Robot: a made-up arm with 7 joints. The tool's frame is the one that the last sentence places. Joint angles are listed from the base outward.
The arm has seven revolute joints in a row. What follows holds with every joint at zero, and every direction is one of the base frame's. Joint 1 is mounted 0.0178 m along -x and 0.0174 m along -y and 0.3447 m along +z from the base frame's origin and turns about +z. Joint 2 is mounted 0.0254 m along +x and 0.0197 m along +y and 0.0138 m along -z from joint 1 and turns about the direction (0, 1, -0.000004). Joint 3 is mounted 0.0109 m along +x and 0.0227 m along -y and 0.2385 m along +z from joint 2 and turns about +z. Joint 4 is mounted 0.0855 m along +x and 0.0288 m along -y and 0.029 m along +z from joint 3 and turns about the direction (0, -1, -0.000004). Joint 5 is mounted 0.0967 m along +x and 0.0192 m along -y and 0.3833 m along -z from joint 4 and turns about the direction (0, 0.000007, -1). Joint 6 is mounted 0.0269 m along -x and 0.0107 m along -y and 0.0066 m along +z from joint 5 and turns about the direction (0, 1, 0.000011). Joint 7 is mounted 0.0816 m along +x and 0.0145 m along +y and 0.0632 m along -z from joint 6 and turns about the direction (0, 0.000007, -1). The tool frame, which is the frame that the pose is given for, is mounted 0.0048 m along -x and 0.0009 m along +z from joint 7; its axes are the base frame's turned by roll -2.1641, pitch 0.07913 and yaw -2.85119 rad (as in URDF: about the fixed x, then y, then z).
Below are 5 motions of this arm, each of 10 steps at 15 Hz.
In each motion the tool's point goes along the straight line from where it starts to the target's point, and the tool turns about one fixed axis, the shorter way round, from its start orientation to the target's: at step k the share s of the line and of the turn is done. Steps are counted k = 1, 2, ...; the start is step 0. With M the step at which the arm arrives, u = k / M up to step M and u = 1 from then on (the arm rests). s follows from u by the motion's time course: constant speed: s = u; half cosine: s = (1 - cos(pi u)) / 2; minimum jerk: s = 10 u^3 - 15 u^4 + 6 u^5.
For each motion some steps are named. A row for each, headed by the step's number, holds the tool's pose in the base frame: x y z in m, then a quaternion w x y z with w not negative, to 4 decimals.
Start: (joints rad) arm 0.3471 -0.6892 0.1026 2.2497 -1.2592 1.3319 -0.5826
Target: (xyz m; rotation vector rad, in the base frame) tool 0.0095 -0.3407 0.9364 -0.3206 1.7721 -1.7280
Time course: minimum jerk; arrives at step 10
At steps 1, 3, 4, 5, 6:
1: -0.0315 -0.1039 1.0757 0.4844 0.1204 0.2332 -0.8345
3: -0.0251 -0.1408 1.0540 0.4675 0.0832 0.3106 -0.8234
4: -0.0187 -0.1776 1.0323 0.4470 0.0454 0.3855 -0.8059
5: -0.0112 -0.2213 1.0067 0.4182 0.0003 0.4701 -0.7772
6: -0.0036 -0.2649 0.9810 0.3849 -0.0448 0.5497 -0.7400

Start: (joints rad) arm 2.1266 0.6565 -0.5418 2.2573 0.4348 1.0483 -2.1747
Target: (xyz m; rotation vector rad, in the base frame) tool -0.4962 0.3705 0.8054 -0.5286 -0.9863 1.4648
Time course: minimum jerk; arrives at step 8
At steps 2, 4, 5, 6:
2: -0.2032 0.6596 0.6270 0.6493 -0.5707 -0.4369 0.2487
4: -0.3328 0.5317 0.7059 0.6513 -0.4334 -0.4471 0.4337
5: -0.4062 0.4592 0.7506 0.6369 -0.3448 -0.4424 0.5289
6: -0.4624 0.4039 0.7848 0.6186 -0.2731 -0.4336 0.5956

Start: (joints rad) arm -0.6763 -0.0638 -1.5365 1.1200 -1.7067 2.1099 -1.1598
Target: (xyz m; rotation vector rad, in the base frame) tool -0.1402 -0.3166 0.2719 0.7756 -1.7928 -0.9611
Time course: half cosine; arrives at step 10
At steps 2, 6, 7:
2: -0.4102 -0.3381 0.4886 0.6457 0.0764 -0.7384 -0.1792
6: -0.2433 -0.3248 0.3547 0.5423 0.2276 -0.7450 -0.3150
7: -0.2017 -0.3215 0.3213 0.5118 0.2638 -0.7405 -0.3465

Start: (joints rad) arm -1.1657 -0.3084 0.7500 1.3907 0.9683 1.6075 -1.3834
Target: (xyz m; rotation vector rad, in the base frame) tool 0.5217 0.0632 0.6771 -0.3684 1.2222 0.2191
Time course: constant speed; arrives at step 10
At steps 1, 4, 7, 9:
1: 0.4708 -0.1419 0.6679 0.5968 -0.3041 0.7292 -0.1400
4: 0.4878 -0.0735 0.6710 0.6748 -0.2639 0.6866 -0.0598
7: 0.5047 -0.0052 0.6740 0.7421 -0.2195 0.6330 0.0213
9: 0.5160 0.0404 0.6761 0.7804 -0.1879 0.5916 0.0752

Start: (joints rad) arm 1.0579 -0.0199 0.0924 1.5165 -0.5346 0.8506 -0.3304
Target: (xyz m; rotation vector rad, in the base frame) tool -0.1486 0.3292 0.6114 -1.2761 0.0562 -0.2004
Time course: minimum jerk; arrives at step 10
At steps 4, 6, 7, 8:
4: 0.1458 0.4451 0.6444 0.7557 -0.5376 0.2654 -0.2636
6: -0.0117 0.3831 0.6268 0.7874 -0.5746 0.1391 -0.1746
7: -0.0783 0.3569 0.6193 0.7946 -0.5857 0.0844 -0.1354
8: -0.1236 0.3390 0.6142 0.7974 -0.5918 0.0469 -0.1084

